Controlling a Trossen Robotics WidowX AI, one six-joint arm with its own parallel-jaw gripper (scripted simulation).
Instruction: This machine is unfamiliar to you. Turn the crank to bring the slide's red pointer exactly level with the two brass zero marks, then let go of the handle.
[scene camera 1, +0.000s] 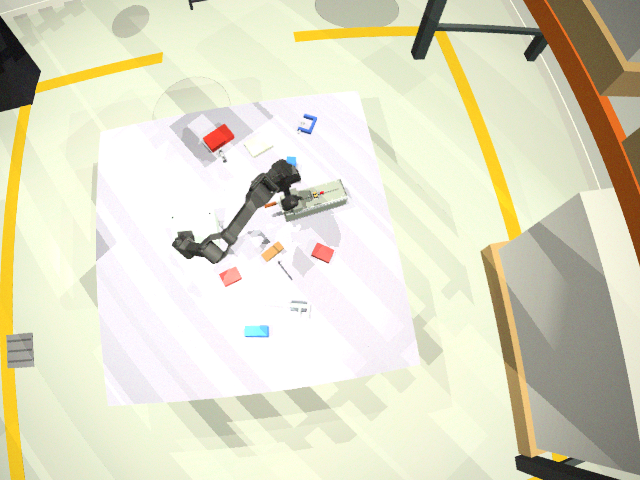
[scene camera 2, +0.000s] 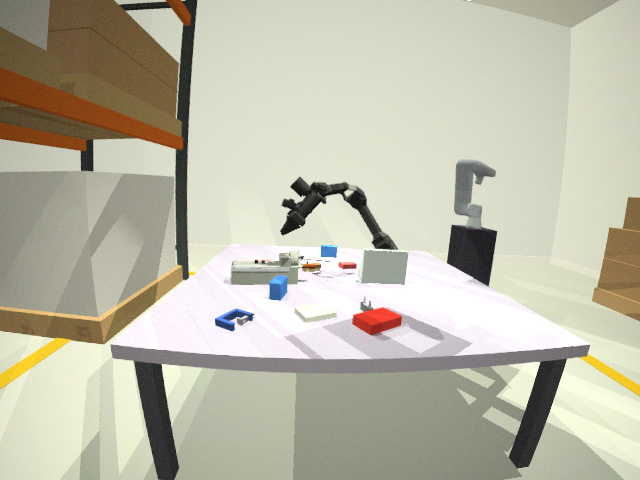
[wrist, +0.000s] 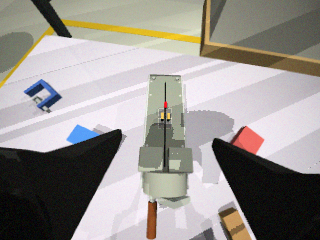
A grey slide machine (scene camera 1: 334, 194): 179 cm from the lens.
